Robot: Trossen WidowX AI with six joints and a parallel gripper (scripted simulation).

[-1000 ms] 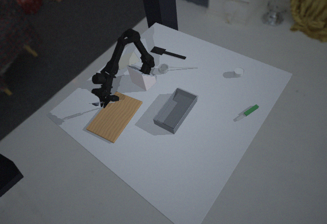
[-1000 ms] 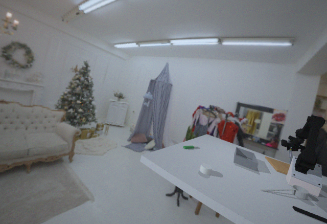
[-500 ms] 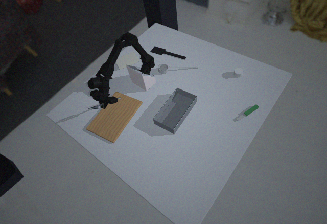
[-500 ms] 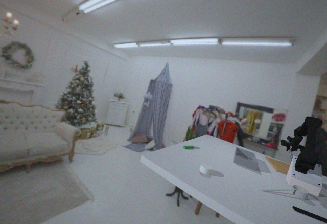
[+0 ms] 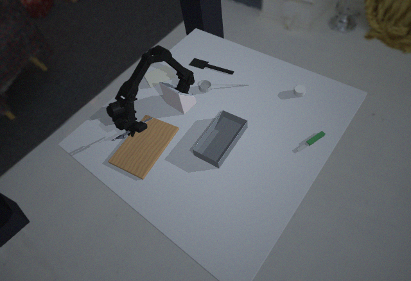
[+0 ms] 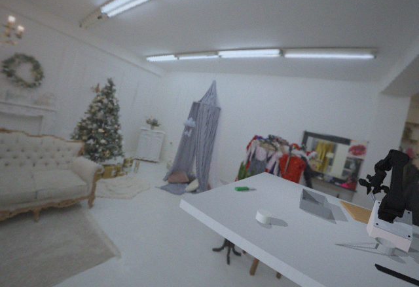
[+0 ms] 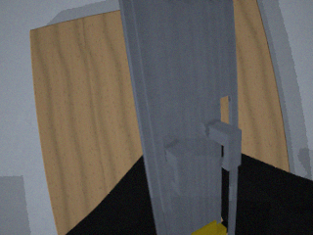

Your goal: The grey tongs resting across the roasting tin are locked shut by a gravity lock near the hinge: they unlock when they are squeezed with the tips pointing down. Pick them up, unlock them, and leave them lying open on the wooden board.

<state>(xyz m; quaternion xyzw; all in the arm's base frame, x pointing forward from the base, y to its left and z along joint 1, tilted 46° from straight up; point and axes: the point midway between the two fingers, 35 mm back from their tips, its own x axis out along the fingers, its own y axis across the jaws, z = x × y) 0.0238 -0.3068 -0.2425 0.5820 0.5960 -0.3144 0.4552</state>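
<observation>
My gripper tip is 10 mm past the yellow lock piece, 20 mm to the right of it and 30 mm below it. The rest, counted from my gripper tip: black spatula 130 mm behind, 750 mm to the left, 140 mm below; then wooden board 50 mm to the left, 140 mm below; then grey roasting tin 320 mm ahead, 330 mm to the left, 120 mm below.
</observation>
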